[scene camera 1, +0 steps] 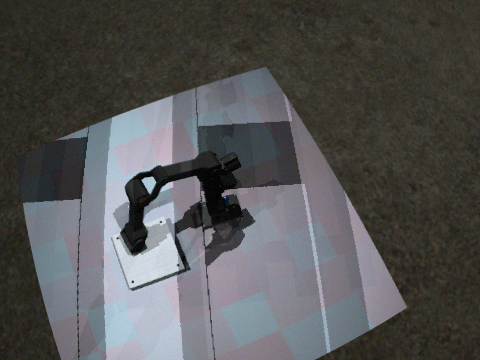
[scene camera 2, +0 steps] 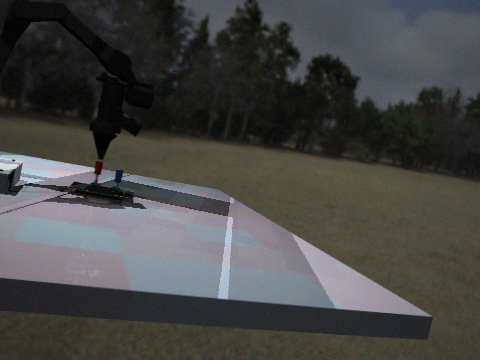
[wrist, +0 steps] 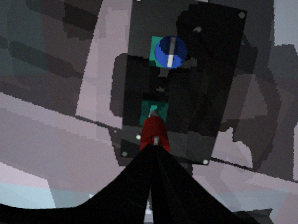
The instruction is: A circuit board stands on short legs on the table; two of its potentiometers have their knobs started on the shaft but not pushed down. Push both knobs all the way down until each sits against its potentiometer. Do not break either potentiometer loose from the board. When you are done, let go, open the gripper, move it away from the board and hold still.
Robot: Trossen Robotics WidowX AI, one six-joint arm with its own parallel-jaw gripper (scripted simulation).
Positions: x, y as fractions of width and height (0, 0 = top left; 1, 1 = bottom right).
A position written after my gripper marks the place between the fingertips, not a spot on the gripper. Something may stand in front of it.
my gripper: scene camera 1 0.44, 0.55; scene camera 2 0.21, 0.44; wrist 0.52, 0.68
